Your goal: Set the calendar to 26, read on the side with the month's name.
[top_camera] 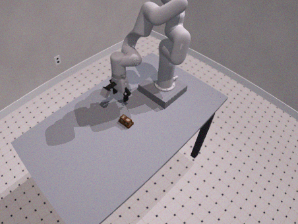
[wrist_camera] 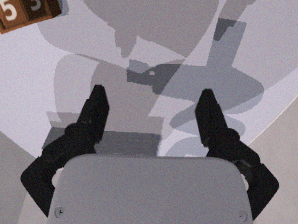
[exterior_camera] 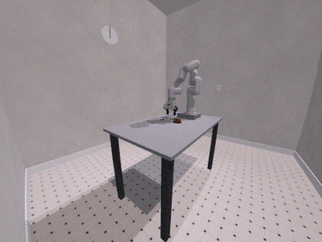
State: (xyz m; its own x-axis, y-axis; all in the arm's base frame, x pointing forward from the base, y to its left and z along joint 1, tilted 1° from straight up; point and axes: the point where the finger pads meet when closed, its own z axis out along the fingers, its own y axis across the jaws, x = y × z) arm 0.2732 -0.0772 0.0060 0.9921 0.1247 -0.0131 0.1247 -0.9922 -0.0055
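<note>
Right now the brown cube is 16 cm to the left of my hand, 6 cm ahead of it and 4 cm below it. Also, from my hand: brown wooden tray 14 cm to the left, 6 cm ahead, 5 cm below.
</note>
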